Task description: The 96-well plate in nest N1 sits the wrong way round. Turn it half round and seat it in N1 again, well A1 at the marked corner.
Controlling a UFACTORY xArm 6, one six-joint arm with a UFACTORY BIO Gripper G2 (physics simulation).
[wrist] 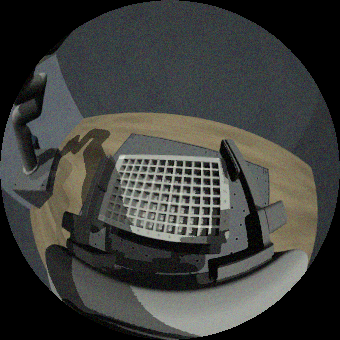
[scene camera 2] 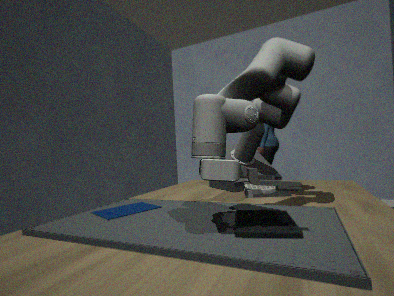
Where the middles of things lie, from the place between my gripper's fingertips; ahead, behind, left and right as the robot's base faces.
I see the white 96-well plate (wrist: 178,198) 20 mm ahead of my hand, 40 mm to the right of it and 10 mm below it. Round my hand: dark nest (scene camera 2: 265,223) (30 mm ahead, 40 mm to the right, 80 mm below).
